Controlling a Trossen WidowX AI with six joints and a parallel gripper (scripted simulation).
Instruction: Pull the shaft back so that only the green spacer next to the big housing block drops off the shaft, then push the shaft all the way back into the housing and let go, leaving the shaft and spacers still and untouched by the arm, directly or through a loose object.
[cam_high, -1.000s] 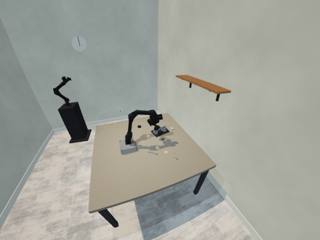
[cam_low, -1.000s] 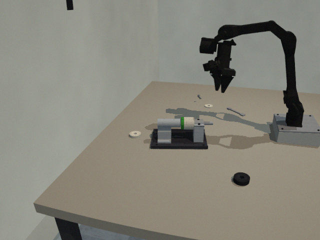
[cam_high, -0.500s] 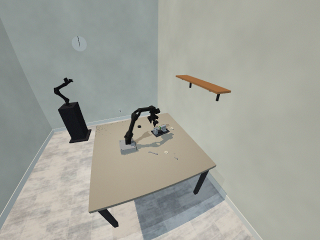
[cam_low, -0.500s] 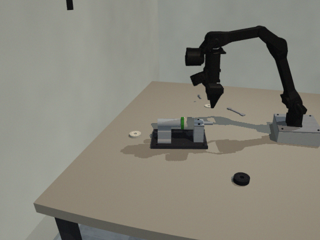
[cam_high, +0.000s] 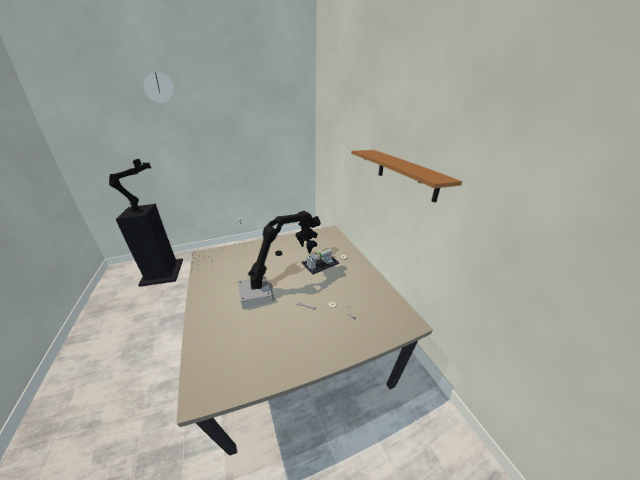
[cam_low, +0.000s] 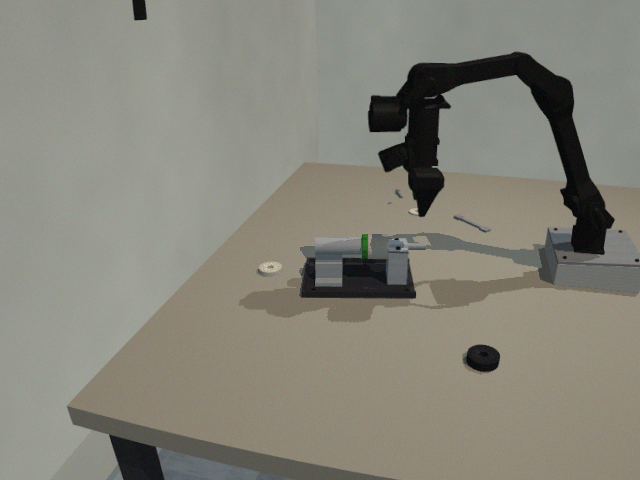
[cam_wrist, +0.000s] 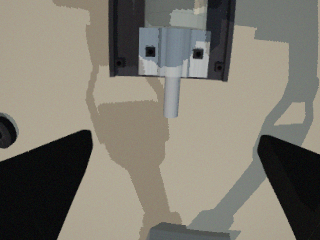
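Right now the grey shaft is 120 mm below my hand, 60 mm ahead of it and 20 mm to the left of it. The rest, counted from my hand: green spacer 120 mm below, 100 mm ahead, 30 mm to the left; then black ring 240 mm to the left, 190 mm below, 170 mm behind; then wrench 340 mm to the right, 200 mm below, 80 mm behind.
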